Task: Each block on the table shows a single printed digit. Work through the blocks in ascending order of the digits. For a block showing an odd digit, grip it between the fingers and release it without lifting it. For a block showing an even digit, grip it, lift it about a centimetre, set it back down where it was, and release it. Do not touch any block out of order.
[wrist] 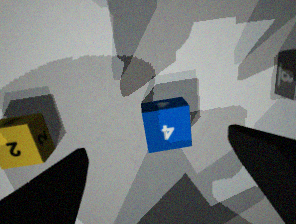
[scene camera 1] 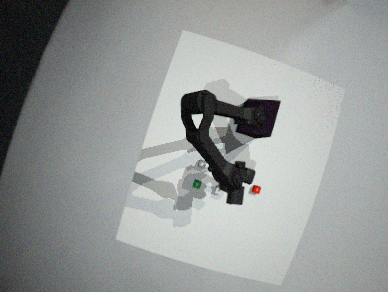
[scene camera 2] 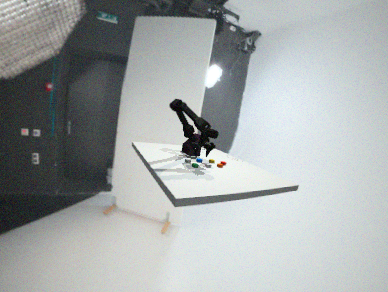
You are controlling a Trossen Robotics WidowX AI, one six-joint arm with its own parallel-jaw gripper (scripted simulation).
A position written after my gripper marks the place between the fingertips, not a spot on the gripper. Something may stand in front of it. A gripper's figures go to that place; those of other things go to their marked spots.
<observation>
My gripper [wrist: 157, 143] is 0.11 m from the lens. A blue block [wrist: 167, 125]: 0.12 m from the lens.
</observation>
